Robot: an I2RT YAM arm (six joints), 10 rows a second.
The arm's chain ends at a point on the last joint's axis. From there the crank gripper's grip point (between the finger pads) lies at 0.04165 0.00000 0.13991 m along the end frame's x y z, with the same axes.
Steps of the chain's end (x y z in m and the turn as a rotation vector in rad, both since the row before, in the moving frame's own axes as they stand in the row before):
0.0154 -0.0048 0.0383 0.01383 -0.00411 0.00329
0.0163 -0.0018 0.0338 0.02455 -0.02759 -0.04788
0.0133 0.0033 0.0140 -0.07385 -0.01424 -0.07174
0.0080 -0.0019 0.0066 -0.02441 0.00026 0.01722
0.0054 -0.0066 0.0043 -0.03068 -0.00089 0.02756
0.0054 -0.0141 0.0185 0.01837 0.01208 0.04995
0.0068 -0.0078 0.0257 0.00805 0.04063 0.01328
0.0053 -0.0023 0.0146 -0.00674 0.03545 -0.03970
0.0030 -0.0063 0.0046 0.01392 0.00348 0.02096
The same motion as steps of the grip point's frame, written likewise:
0.0148 -0.0066 0.0385 0.01383 -0.00411 0.00329
0.0123 -0.0071 0.0348 0.02455 -0.02759 -0.04788
0.0116 0.0107 0.0143 -0.07385 -0.01424 -0.07174
0.0080 0.0022 0.0065 -0.02441 0.00026 0.01722
0.0052 -0.0012 0.0043 -0.03068 -0.00089 0.02756
0.0071 -0.0145 0.0180 0.01837 0.01208 0.04995
0.0125 -0.0083 0.0239 0.00805 0.04063 0.01328
0.0102 -0.0031 0.0130 -0.00674 0.03545 -0.03970
0.0035 -0.0074 0.0044 0.01392 0.00348 0.02096

